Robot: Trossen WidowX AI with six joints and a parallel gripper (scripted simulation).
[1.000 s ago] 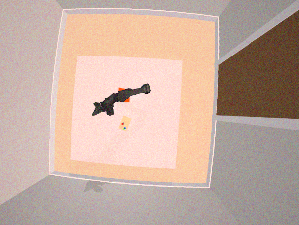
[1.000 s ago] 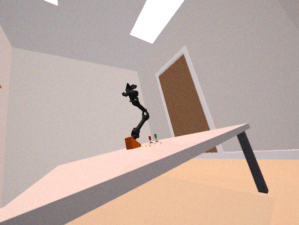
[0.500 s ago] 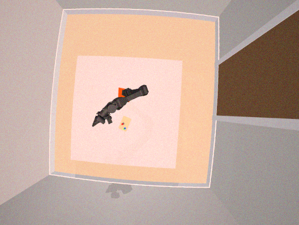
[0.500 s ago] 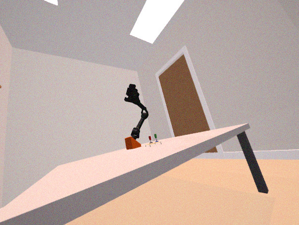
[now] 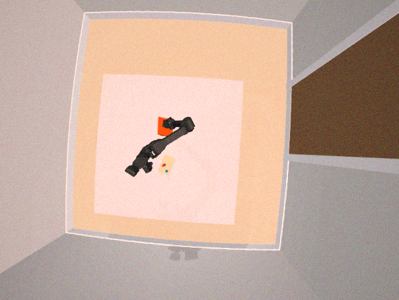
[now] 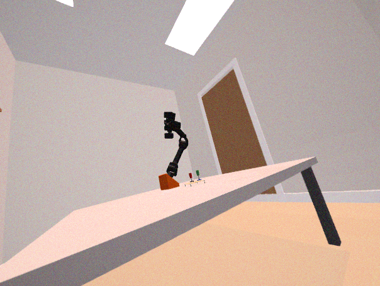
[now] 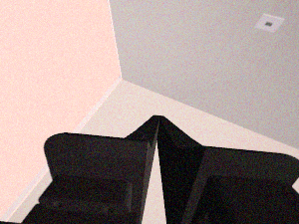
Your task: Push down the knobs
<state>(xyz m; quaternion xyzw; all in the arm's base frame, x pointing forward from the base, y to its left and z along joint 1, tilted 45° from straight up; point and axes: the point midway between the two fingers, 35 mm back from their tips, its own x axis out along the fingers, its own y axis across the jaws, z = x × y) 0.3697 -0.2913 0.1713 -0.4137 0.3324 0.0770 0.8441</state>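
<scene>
Now: gripper tip 30 mm past the red knob, 110 mm to the right of it and 350 mm above it. Round my gripper tip: green knob 20 mm ahead, 130 mm to the left, 340 mm below.
</scene>
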